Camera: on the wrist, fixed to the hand. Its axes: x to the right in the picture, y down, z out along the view.
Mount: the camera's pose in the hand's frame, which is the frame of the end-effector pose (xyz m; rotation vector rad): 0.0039 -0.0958 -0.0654 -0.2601 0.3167 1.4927
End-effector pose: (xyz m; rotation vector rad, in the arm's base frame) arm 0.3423 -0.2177 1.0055 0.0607 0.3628 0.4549
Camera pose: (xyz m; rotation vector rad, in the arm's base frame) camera 0.3624 -0.3035 0.9299 -0.0062 0.5253 1.9997
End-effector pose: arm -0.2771 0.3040 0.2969 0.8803 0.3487 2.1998
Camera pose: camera -0.2729 0.3747 0.2050 -0.4551 0.4844 -2.4546
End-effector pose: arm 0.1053 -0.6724 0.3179 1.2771 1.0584 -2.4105
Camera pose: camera 0.0976 -0.5584 0.3385 1.5060 0.1748 -0.9370
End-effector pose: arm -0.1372 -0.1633 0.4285 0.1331 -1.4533 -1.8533
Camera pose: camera -0.1540 -0.2114 0.3242 -0.6056 -0.6374 -0.6777
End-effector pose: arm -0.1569 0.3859 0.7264 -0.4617 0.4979 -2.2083
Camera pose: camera -0.2513 0.4529 0.7183 0.1694 0.9015 -0.7561
